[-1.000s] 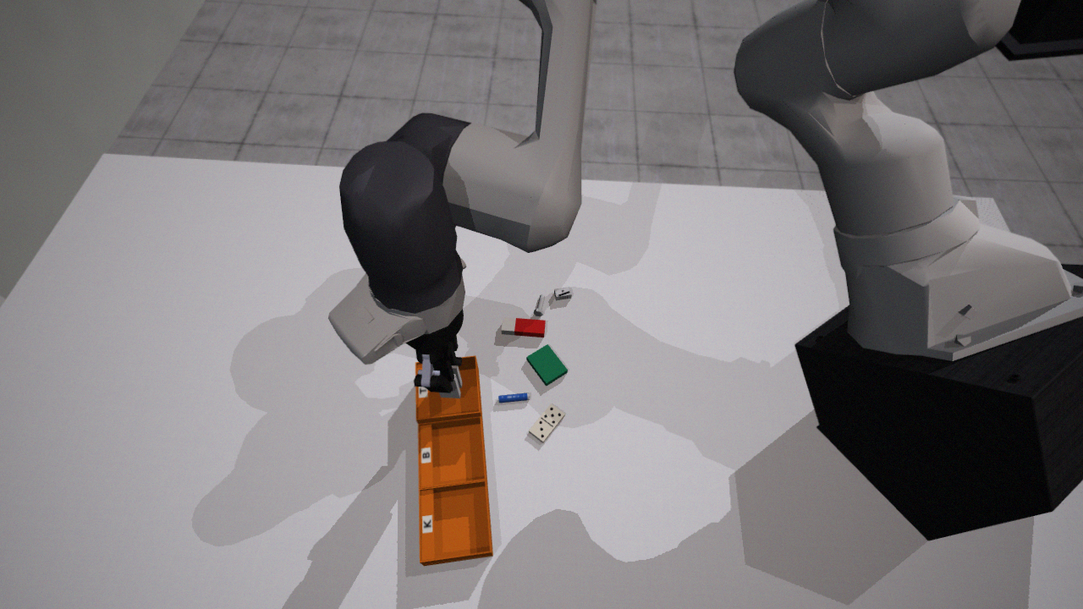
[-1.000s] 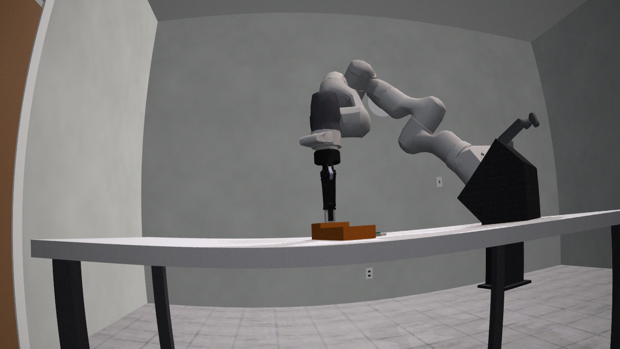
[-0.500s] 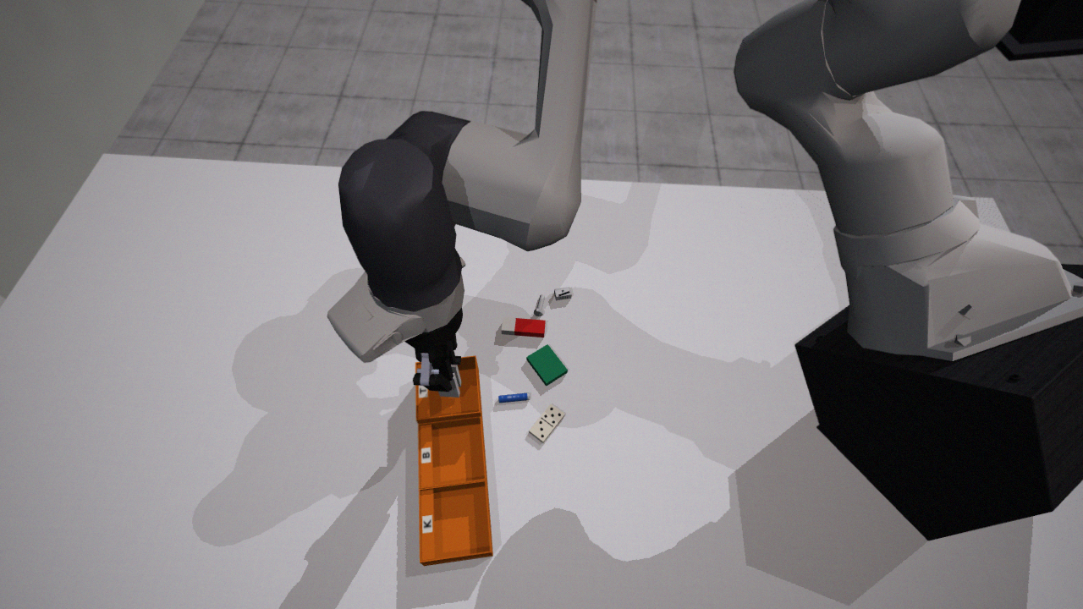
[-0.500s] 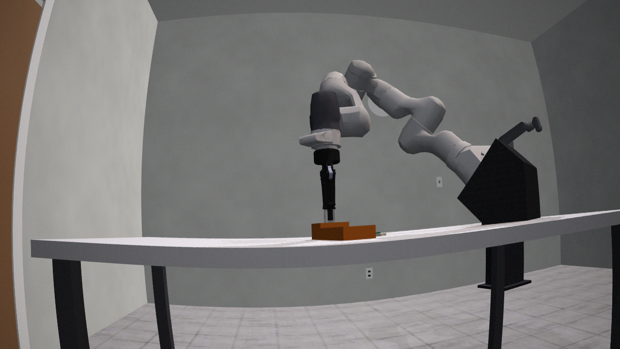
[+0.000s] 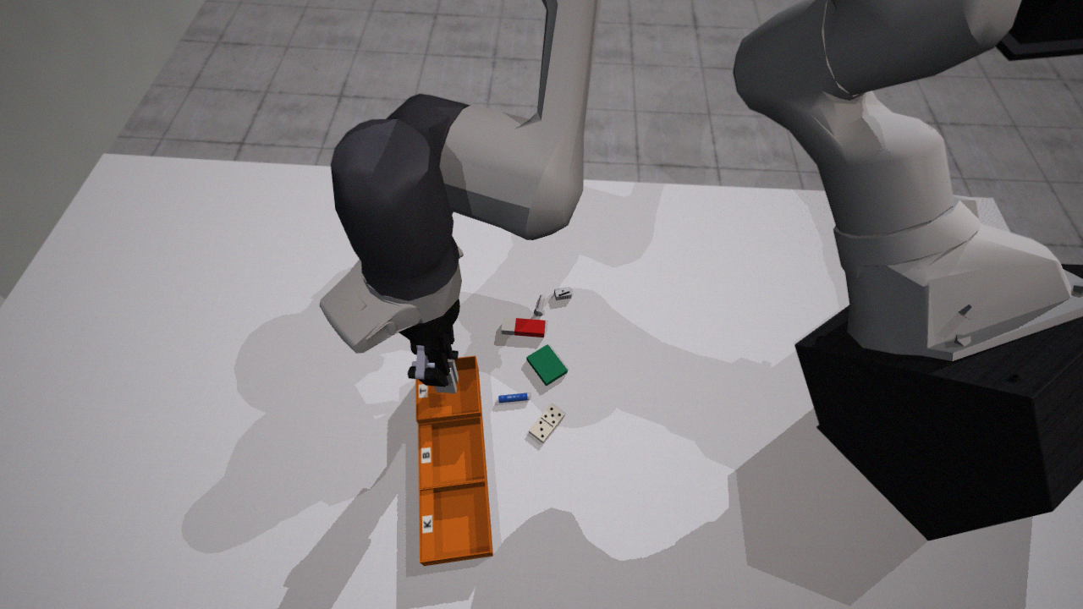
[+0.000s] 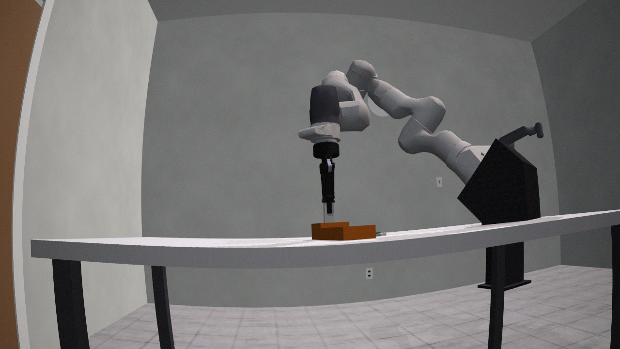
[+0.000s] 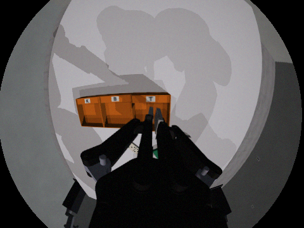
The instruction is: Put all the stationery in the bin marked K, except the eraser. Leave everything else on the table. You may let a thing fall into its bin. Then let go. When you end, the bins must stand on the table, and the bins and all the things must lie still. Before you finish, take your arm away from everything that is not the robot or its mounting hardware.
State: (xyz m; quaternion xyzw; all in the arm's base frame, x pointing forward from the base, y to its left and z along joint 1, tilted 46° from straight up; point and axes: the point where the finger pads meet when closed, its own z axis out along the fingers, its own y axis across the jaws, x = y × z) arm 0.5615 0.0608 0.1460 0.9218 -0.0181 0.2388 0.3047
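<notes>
Right now my hand is 9 cm to the right of the tray and 5 cm above it. Round my hand: white domino: 13 cm behind, 6 cm to the left, 7 cm below; eraser: 11 cm behind, 10 cm to the right, 6 cm below; small blue pen-like stick: 9 cm behind, 2 cm to the left, 7 cm below.
</notes>
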